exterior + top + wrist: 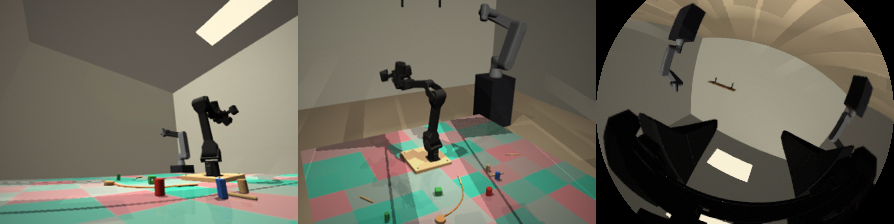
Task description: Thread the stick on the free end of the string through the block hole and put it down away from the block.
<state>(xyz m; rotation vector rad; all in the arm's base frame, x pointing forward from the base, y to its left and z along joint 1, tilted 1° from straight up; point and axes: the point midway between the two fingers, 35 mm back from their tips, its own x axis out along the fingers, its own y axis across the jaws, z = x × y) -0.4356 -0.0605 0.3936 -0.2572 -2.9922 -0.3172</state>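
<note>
Right now the green block is 730 mm ahead of my gripper tip, 410 mm below it and 60 mm to the right of it. Also, from my gripper tip: blue cylinder: 760 mm ahead, 410 mm below, 260 mm to the left; then small brown block: 670 mm ahead, 410 mm below, 260 mm to the left; then thin wooden stick: 690 mm ahead, 420 mm below, 80 mm to the left.
</note>
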